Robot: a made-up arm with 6 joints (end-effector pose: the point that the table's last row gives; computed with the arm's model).
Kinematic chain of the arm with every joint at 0, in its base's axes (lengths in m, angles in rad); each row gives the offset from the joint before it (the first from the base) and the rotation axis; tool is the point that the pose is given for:
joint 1: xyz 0 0 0.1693 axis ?
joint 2: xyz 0 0 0 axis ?
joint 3: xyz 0 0 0.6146 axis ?
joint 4: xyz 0 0 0 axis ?
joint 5: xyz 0.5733 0 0 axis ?
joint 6: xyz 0 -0.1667 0 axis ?
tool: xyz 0 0 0
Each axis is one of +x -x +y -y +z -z.
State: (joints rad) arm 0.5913 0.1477 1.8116 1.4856 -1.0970 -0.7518
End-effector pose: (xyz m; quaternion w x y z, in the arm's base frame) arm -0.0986 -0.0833 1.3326 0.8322 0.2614 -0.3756 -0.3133
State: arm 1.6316 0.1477 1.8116 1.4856 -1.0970 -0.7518
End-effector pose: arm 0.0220 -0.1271 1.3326 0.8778 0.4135 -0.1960 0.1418
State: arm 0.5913 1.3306 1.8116 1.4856 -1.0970 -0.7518
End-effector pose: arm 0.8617 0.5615 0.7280 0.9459 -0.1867 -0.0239 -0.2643
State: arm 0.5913 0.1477 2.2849 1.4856 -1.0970 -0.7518
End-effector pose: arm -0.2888 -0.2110 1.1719 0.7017 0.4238 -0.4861 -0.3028
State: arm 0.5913 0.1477 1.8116 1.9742 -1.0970 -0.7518
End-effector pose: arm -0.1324 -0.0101 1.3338 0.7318 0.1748 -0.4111 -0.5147
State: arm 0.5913 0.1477 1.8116 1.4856 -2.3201 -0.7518
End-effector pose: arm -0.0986 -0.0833 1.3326 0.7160 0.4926 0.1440 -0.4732
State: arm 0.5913 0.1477 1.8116 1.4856 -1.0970 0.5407
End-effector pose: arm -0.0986 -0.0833 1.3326 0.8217 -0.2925 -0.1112 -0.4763
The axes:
joint 1: +z
joint 2: +y
joint 3: -y
joint 4: -x
joint 5: -y
joint 6: -x

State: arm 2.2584 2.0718 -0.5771 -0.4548 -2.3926 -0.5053
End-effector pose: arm 0.1162 0.0945 -0.3325 0.1985 0.4817 -0.2481 0.8167
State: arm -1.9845 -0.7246 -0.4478 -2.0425 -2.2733 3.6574
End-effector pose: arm -0.0049 -0.1996 0.6433 0.2732 -0.9384 -0.2104 -0.0224
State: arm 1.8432 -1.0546 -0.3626 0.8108 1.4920 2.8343
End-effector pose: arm 0.1564 -0.1330 0.9315 0.4455 -0.0662 -0.5448 -0.7074
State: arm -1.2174 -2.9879 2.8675 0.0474 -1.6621 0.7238
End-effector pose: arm -0.0071 -0.4618 -0.6687 0.5471 0.3046 0.7793 -0.0238
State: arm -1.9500 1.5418 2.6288 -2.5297 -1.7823 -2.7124
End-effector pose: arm -0.2308 -0.9477 0.6501 0.0464 0.9528 0.2784 0.1114
